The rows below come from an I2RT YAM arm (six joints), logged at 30 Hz.
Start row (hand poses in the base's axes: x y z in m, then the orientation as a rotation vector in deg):
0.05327, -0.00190, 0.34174, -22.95, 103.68, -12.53
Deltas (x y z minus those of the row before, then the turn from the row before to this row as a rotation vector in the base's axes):
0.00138, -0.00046, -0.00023, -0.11, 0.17, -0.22
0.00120, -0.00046, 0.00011, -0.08, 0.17, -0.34
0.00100, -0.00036, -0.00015, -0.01, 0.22, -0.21
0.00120, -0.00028, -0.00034, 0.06, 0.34, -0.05
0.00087, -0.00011, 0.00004, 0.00, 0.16, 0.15
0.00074, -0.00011, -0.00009, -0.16, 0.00, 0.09
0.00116, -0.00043, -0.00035, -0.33, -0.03, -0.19
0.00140, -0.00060, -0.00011, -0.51, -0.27, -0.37
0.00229, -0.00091, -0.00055, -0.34, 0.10, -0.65
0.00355, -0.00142, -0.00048, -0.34, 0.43, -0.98
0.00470, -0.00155, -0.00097, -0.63, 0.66, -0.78
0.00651, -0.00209, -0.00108, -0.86, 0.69, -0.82
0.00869, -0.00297, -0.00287, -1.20, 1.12, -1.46
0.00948, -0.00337, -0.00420, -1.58, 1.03, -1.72
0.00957, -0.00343, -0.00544, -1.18, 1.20, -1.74
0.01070, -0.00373, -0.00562, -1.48, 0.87, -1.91
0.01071, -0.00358, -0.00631, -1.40, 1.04, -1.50
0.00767, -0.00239, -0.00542, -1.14, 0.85, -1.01
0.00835, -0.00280, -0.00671, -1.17, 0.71, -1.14
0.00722, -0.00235, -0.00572, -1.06, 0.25, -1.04
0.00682, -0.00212, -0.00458, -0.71, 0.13, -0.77
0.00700, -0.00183, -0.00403, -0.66, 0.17, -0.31
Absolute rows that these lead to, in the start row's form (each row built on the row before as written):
0.05465, -0.00236, 0.34151, -22.86, 103.89, -12.76
0.05585, -0.00282, 0.34162, -22.64, 104.13, -13.04
0.05685, -0.00318, 0.34147, -22.50, 104.39, -13.16
0.05805, -0.00346, 0.34113, -22.47, 104.74, -13.09
0.05892, -0.00357, 0.34117, -22.63, 104.86, -12.96
0.05966, -0.00368, 0.34108, -22.82, 104.83, -13.05
0.06082, -0.00411, 0.34073, -22.87, 104.83, -13.49
0.06222, -0.00471, 0.34062, -22.84, 104.62, -14.26
0.06451, -0.00562, 0.34007, -22.51, 104.85, -15.01
0.06806, -0.00704, 0.33959, -21.94, 105.48, -15.93
0.07276, -0.00859, 0.33862, -21.80, 106.26, -16.96
0.07927, -0.01068, 0.33754, -21.78, 107.06, -18.23
0.08796, -0.01365, 0.33467, -21.49, 108.39, -20.20
0.09744, -0.01702, 0.33047, -21.18, 109.63, -22.74
0.10701, -0.02045, 0.32503, -20.62, 111.07, -24.90
0.11771, -0.02418, 0.31941, -19.99, 112.16, -27.52
0.12842, -0.02776, 0.31310, -19.74, 113.29, -29.79
0.13609, -0.03015, 0.30768, -19.74, 114.14, -31.52
0.14444, -0.03295, 0.30097, -19.58, 114.88, -33.38
0.15166, -0.03530, 0.29525, -19.29, 115.16, -35.10
0.15848, -0.03742, 0.29067, -19.00, 115.32, -36.30
0.16548, -0.03925, 0.28664, -19.15, 115.40, -37.16

